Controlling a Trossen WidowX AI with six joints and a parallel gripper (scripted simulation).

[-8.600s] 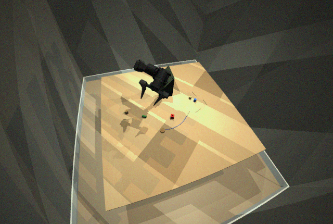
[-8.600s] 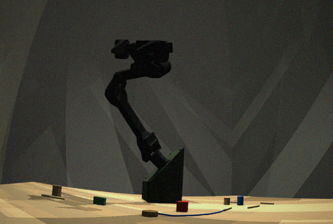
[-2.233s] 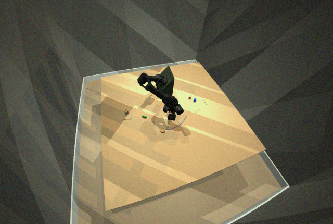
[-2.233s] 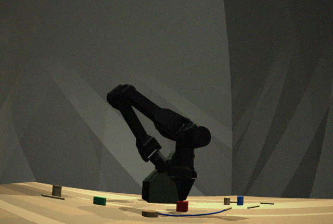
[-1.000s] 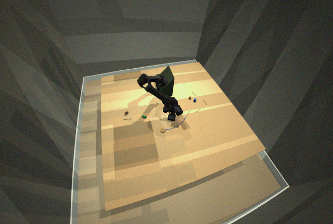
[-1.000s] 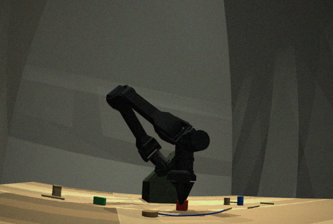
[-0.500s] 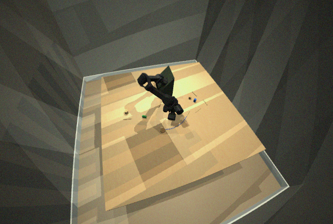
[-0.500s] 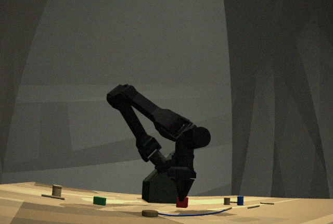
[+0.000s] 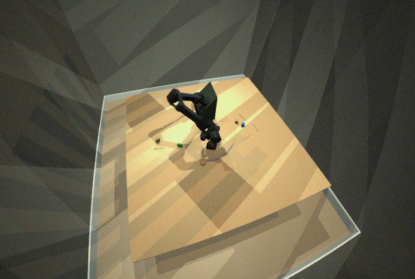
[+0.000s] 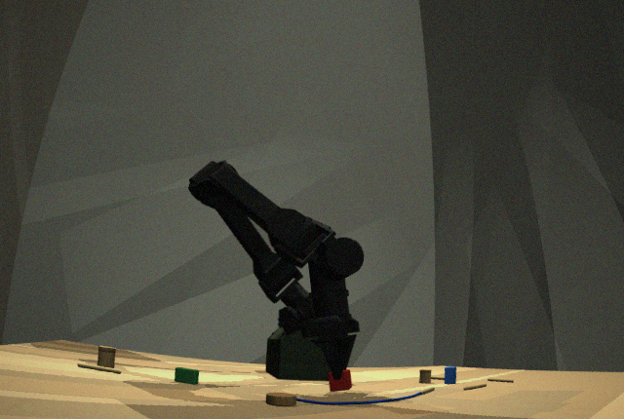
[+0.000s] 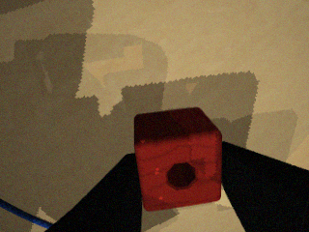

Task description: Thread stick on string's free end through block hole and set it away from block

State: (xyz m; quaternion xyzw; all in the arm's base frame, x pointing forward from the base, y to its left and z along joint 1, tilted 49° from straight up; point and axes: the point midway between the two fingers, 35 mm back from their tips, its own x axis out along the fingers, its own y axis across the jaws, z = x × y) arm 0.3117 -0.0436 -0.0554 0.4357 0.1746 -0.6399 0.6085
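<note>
My gripper tip is 10 mm past the thin stick, 150 mm to the right of it and 30 mm above it. Round my gripper tip: green block: 30 mm behind, 250 mm to the right, 20 mm below; then red block: right at my gripper tip; then round wooden button: 130 mm ahead, 100 mm to the right, 20 mm below.
</note>
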